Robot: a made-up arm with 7 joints.
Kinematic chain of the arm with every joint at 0, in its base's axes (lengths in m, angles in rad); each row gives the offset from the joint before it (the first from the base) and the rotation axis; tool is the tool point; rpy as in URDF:
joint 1: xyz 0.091 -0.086 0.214 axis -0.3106 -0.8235 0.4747
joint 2: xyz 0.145 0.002 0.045 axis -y
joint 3: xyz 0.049 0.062 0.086 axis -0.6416 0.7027 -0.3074
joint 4: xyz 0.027 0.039 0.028 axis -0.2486 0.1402 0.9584
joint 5: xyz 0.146 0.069 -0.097 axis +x
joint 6: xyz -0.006 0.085 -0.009 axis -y
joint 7: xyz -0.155 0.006 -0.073 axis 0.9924 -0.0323 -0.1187
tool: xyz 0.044 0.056 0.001 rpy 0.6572 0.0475 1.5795
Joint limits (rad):
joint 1: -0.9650..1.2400
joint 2: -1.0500..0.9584
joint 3: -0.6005..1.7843
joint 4: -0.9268..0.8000
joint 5: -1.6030..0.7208
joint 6: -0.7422..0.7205
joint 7: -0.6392..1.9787
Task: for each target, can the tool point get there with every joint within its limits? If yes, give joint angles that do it. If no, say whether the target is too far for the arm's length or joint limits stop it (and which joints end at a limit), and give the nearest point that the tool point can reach.
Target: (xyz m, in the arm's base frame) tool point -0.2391 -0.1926 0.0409
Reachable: no: joint limits stop it (at a limit: joint 1, joint 2, joint 4, joint 6, joint 7) | nearest point -0.0746 -0.1516 0.0739 | short by 0.173 m
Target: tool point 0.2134 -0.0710 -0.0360
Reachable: yes | joints -0.7502 -0.1669 0.2566 -0.4514 -1.3227 0.5829 0.1983
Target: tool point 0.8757 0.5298 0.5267
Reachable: no: too far | nearest point 0.5546 0.2660 0.4109 | short by 0.431 m
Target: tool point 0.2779 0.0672 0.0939
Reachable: yes | joints -0.3033 0.7233 0.7722 0.6121 0.0458 0.5505 1.1321
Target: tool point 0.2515 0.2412 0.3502
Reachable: yes | joints 0.9766 0.3417 0.7430 -0.5081 -0.0697 -0.4421 0.7845
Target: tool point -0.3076 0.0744 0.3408
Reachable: no: joint limits stop it (at a limit: joint 1, joint 2, joint 3, joint 4, joint 5) | nearest point -0.2803 0.1389 0.3226 | short by 0.072 m
